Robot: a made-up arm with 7 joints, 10 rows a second.
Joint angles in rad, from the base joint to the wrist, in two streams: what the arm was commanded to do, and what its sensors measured. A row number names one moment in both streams.
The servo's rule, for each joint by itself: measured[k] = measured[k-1] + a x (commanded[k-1-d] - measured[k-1]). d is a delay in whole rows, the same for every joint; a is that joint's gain. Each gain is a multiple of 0.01, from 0.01 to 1. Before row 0 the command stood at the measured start. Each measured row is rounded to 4 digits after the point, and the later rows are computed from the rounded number. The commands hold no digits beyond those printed.
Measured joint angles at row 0:
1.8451 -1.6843 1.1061 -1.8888 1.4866 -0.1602 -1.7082
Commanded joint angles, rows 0 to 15:
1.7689 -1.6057 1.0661 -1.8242 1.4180 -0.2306 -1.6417
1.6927 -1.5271 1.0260 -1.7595 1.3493 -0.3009 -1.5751
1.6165 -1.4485 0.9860 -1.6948 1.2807 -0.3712 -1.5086
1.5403 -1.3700 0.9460 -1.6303 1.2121 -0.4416 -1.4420
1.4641 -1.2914 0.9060 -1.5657 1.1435 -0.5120 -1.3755
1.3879 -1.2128 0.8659 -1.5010 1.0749 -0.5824 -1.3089
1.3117 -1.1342 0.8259 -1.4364 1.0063 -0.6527 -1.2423
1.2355 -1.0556 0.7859 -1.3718 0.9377 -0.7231 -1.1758
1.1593 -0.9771 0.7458 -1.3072 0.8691 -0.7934 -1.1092
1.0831 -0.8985 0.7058 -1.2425 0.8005 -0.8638 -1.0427
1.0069 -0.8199 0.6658 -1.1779 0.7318 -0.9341 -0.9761
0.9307 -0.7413 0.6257 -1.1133 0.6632 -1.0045 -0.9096
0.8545 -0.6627 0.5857 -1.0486 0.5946 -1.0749 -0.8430
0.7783 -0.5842 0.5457 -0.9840 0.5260 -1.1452 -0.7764
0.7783 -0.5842 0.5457 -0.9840 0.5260 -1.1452 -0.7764
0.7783 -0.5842 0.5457 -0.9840 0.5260 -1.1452 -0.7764
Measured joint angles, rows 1 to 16:
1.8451 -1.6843 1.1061 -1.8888 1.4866 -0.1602 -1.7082
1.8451 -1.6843 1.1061 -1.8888 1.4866 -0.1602 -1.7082
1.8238 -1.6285 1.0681 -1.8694 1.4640 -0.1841 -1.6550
1.7871 -1.5565 1.0281 -1.8364 1.4261 -0.2238 -1.5911
1.7393 -1.4798 0.9881 -1.7939 1.3781 -0.2739 -1.5251
1.6836 -1.4018 0.9481 -1.7448 1.3233 -0.3309 -1.4586
1.6221 -1.3234 0.9081 -1.6911 1.2640 -0.3925 -1.3921
1.5565 -1.2449 0.8680 -1.6341 1.2016 -0.4571 -1.3255
1.4880 -1.1663 0.8280 -1.5748 1.1372 -0.5236 -1.2589
1.4173 -1.0877 0.7880 -1.5139 1.0714 -0.5914 -1.1924
1.3451 -1.0092 0.7479 -1.4519 1.0046 -0.6601 -1.1258
1.2717 -0.9306 0.7079 -1.3891 0.9372 -0.7294 -1.0593
1.1976 -0.8520 0.6679 -1.3257 0.8694 -0.7990 -0.9927
1.1229 -0.7734 0.6278 -1.2620 0.8014 -0.8689 -0.9262
1.0477 -0.6948 0.5878 -1.1980 0.7332 -0.9389 -0.8596
0.9723 -0.6163 0.5478 -1.1338 0.6648 -1.0090 -0.7930
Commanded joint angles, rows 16 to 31:
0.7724 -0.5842 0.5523 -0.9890 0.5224 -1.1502 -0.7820
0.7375 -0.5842 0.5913 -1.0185 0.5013 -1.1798 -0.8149
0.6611 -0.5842 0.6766 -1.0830 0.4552 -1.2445 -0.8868
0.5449 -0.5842 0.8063 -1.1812 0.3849 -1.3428 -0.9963
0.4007 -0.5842 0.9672 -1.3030 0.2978 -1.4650 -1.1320
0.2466 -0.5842 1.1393 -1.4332 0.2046 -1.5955 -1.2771
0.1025 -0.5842 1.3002 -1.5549 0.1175 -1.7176 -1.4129
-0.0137 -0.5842 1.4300 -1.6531 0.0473 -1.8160 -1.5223
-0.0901 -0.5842 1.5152 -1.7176 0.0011 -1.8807 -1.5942
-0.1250 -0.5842 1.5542 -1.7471 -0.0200 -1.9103 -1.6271
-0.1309 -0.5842 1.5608 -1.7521 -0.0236 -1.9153 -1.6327
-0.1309 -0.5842 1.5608 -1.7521 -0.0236 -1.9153 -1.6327
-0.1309 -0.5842 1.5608 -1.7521 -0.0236 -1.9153 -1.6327
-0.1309 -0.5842 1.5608 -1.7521 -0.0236 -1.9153 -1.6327
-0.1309 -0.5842 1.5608 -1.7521 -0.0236 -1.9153 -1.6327
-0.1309 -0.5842 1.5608 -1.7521 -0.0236 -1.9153 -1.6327
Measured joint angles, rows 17 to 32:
0.9180 -0.5935 0.5458 -1.0889 0.6190 -1.0553 -0.7797
0.8789 -0.5869 0.5457 -1.0574 0.5883 -1.0859 -0.7771
0.8491 -0.5850 0.5520 -1.0369 0.5666 -1.1078 -0.7810
0.8179 -0.5844 0.5893 -1.0314 0.5451 -1.1323 -0.8081
0.7740 -0.5843 0.6722 -1.0469 0.5154 -1.1704 -0.8711
0.7099 -0.5842 0.7996 -1.0872 0.4723 -1.2290 -0.9713
0.6233 -0.5842 0.9588 -1.1519 0.4147 -1.3092 -1.0999
0.5178 -0.5842 1.1303 -1.2363 0.3454 -1.4065 -1.2417
0.4015 -0.5842 1.2917 -1.3319 0.2702 -1.5123 -1.3787
0.2852 -0.5842 1.4231 -1.4283 0.1966 -1.6156 -1.4936
0.1801 -0.5842 1.5106 -1.5151 0.1321 -1.7057 -1.5741
0.0947 -0.5842 1.5520 -1.5847 0.0819 -1.7753 -1.6165
0.0315 -0.5842 1.5604 -1.6349 0.0471 -1.8229 -1.6295
-0.0140 -0.5842 1.5608 -1.6701 0.0238 -1.8543 -1.6321
-0.0467 -0.5842 1.5608 -1.6947 0.0082 -1.8750 -1.6326
-0.0703 -0.5842 1.5608 -1.7119 -0.0023 -1.8887 -1.6327

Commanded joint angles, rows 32 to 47:
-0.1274 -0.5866 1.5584 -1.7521 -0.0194 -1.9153 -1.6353
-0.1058 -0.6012 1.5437 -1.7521 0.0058 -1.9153 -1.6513
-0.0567 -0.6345 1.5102 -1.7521 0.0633 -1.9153 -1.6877
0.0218 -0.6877 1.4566 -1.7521 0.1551 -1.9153 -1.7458
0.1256 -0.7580 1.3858 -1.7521 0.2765 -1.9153 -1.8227
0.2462 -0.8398 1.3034 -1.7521 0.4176 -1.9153 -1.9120
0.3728 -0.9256 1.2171 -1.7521 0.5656 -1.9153 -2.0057
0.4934 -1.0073 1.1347 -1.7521 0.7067 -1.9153 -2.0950
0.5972 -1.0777 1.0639 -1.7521 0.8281 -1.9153 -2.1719
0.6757 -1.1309 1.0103 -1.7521 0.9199 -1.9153 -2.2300
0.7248 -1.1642 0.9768 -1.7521 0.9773 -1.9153 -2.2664
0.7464 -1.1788 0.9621 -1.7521 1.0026 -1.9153 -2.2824
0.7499 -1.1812 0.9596 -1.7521 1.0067 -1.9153 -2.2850
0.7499 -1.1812 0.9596 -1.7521 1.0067 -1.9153 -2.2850
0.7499 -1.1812 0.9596 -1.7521 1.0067 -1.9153 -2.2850
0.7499 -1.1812 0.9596 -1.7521 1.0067 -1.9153 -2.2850
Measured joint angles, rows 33 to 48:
-0.0873 -0.5842 1.5608 -1.7240 -0.0093 -1.8977 -1.6327
-0.0995 -0.5842 1.5608 -1.7324 -0.0140 -1.9037 -1.6327
-0.1073 -0.5859 1.5585 -1.7383 -0.0158 -1.9076 -1.6348
-0.1069 -0.5968 1.5444 -1.7424 -0.0087 -1.9102 -1.6480
-0.0928 -0.6236 1.5119 -1.7453 0.0151 -1.9119 -1.6798
-0.0607 -0.6691 1.4594 -1.7473 0.0613 -1.9131 -1.7326
-0.0085 -0.7322 1.3895 -1.7487 0.1323 -1.9138 -1.8047
0.0628 -0.8086 1.3077 -1.7497 0.2264 -1.9143 -1.8905
0.1496 -0.8917 1.2216 -1.7504 0.3383 -1.9146 -1.9827
0.2459 -0.9738 1.1390 -1.7509 0.4599 -1.9148 -2.0725
0.3443 -1.0476 1.0677 -1.7513 0.5814 -1.9150 -2.1520
0.4371 -1.1067 1.0132 -1.7515 0.6931 -1.9151 -2.2144
0.5177 -1.1475 0.9786 -1.7517 0.7869 -1.9152 -2.2560
0.5817 -1.1697 0.9629 -1.7518 0.8581 -1.9152 -2.2771
0.6288 -1.1779 0.9598 -1.7519 0.9071 -1.9152 -2.2834
0.6627 -1.1802 0.9596 -1.7520 0.9400 -1.9152 -2.2847

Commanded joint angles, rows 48 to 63:
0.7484 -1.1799 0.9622 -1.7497 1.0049 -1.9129 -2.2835
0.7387 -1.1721 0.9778 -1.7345 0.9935 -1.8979 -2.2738
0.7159 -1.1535 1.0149 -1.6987 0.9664 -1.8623 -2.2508
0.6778 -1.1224 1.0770 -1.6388 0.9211 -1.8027 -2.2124
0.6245 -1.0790 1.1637 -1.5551 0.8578 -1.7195 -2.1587
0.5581 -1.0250 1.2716 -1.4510 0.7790 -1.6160 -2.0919
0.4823 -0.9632 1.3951 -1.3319 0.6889 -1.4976 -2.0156
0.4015 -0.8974 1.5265 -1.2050 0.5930 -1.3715 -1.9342
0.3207 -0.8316 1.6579 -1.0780 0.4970 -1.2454 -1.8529
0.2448 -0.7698 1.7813 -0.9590 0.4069 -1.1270 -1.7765
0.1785 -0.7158 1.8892 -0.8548 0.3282 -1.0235 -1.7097
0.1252 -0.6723 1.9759 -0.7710 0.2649 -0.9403 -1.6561
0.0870 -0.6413 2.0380 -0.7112 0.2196 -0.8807 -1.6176
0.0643 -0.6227 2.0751 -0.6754 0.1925 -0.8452 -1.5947
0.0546 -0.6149 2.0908 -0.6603 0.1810 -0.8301 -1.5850
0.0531 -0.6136 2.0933 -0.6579 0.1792 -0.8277 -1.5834
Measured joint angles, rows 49 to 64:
0.6871 -1.1809 0.9596 -1.7520 0.9620 -1.9152 -2.2849
0.7047 -1.1811 0.9596 -1.7520 0.9768 -1.9152 -2.2850
0.7169 -1.1802 0.9621 -1.7513 0.9861 -1.9144 -2.2838
0.7230 -1.1744 0.9770 -1.7463 0.9885 -1.9088 -2.2758
0.7210 -1.1596 1.0130 -1.7320 0.9812 -1.8930 -2.2558
0.7089 -1.1332 1.0738 -1.7040 0.9614 -1.8623 -2.2211
0.6853 -1.0947 1.1592 -1.6593 0.9272 -1.8137 -2.1712
0.6497 -1.0452 1.2660 -1.5968 0.8783 -1.7465 -2.1078
0.6028 -0.9870 1.3886 -1.5173 0.8158 -1.6619 -2.0340
0.5464 -0.9234 1.5196 -1.4236 0.7423 -1.5632 -1.9542
0.4832 -0.8582 1.6510 -1.3199 0.6614 -1.4551 -1.8732
0.4164 -0.7954 1.7748 -1.2116 0.5774 -1.3435 -1.7958
0.3498 -0.7389 1.8835 -1.1046 0.4952 -1.2347 -1.7269
0.2869 -0.6916 1.9713 -1.0045 0.4192 -1.1346 -1.6703
0.2309 -0.6559 2.0347 -0.9165 0.3533 -1.0483 -1.6281
0.1843 -0.6323 2.0731 -0.8442 0.3002 -0.9792 -1.6014

